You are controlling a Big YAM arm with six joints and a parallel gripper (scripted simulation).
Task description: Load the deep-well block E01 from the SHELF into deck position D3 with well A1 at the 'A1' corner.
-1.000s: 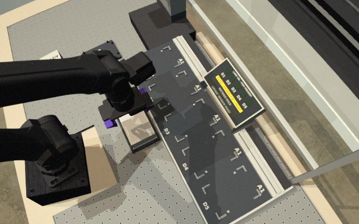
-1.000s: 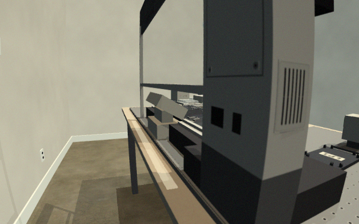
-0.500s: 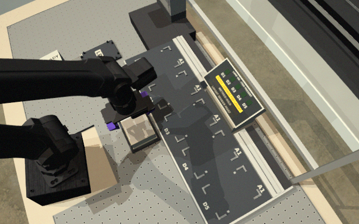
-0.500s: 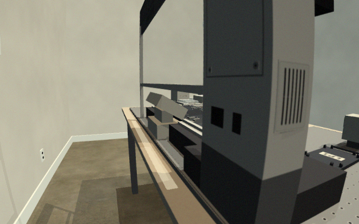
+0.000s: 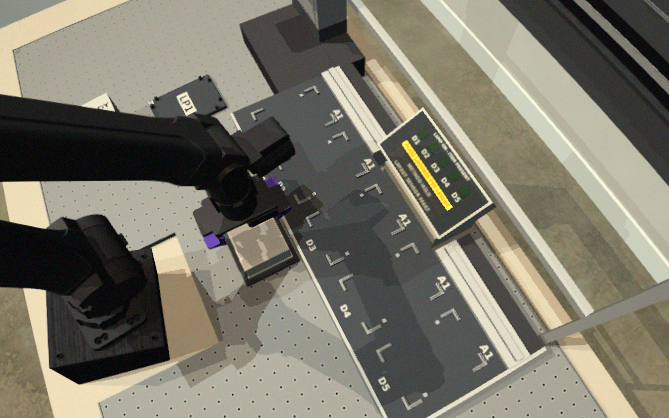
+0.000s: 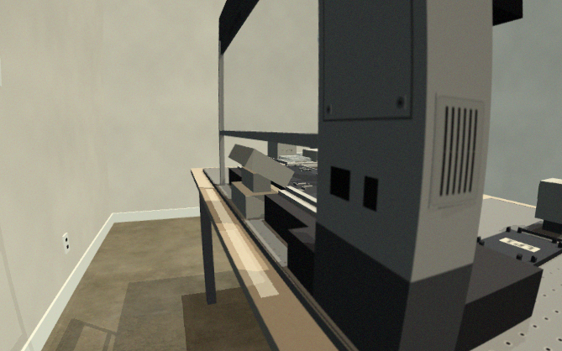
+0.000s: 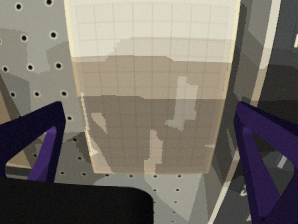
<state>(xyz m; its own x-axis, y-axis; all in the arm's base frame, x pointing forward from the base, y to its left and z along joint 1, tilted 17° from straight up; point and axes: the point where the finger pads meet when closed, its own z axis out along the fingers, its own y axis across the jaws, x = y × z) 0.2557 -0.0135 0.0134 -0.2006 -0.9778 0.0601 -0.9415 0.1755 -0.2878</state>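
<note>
The deep-well block is 40 mm below my hand. From my hand the other things lie so: ready key 100 mm behind, 340 mm to the left, 10 mm above; then regrip nest RG 60 mm below; then LP1 pad 60 mm ahead, 350 mm to the left, 60 mm below.
</note>
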